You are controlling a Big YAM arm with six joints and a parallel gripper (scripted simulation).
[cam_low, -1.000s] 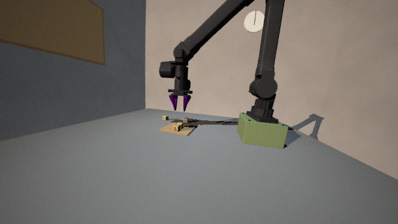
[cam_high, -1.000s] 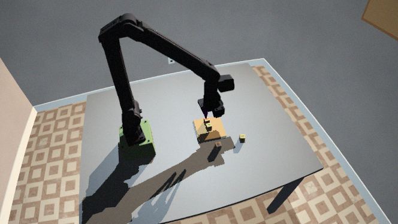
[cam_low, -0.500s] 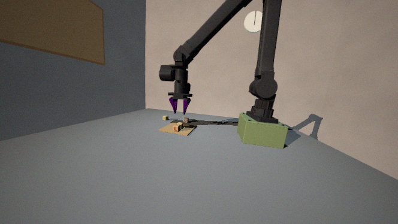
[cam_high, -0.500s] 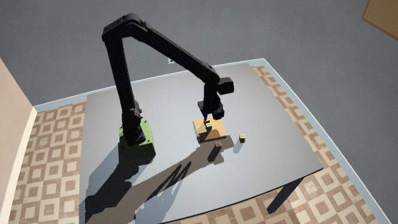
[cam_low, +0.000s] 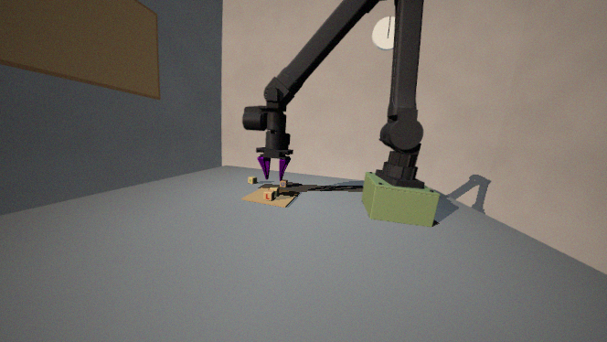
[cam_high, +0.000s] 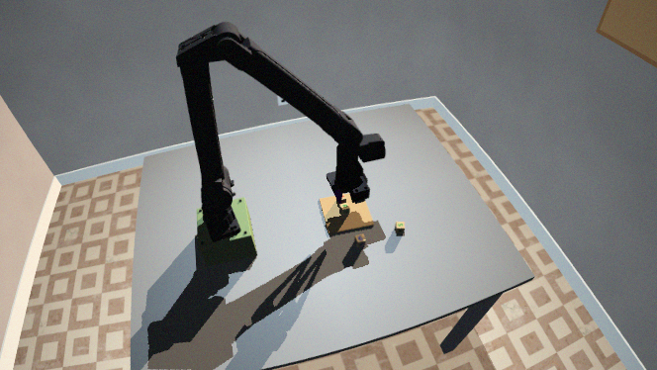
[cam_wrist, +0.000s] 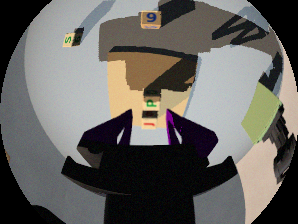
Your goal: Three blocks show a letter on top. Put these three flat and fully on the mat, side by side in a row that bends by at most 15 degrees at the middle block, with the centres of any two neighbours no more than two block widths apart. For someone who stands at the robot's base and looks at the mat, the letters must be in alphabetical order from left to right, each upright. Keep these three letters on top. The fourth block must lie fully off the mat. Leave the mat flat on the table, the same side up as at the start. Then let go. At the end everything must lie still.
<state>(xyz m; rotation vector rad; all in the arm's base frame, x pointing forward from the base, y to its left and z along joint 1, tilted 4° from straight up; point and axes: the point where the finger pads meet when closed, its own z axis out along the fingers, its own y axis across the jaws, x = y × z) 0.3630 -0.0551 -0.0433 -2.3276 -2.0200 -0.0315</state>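
The block lies 50 mm below my hand. From my hand the other things lie so: tan mat 60 mm below.
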